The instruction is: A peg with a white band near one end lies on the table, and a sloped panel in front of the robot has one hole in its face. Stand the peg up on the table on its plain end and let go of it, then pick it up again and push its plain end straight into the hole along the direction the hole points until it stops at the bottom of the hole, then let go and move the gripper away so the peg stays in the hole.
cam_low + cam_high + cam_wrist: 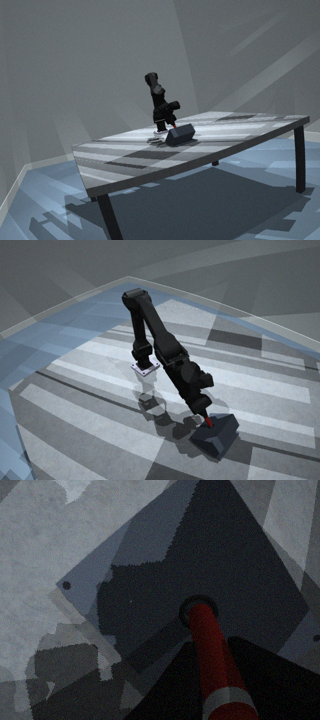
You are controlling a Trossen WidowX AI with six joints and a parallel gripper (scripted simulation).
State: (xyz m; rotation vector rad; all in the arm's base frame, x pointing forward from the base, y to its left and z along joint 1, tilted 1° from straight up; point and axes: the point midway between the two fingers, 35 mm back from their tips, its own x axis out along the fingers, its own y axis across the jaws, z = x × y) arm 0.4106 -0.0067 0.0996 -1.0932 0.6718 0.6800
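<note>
Right now the sloped panel is 40 mm ahead of my gripper tip, 10 mm to the left of it and 60 mm below it. From my gripper tip the other things lie so: red peg (10 mm behind, 10 mm above).
</note>
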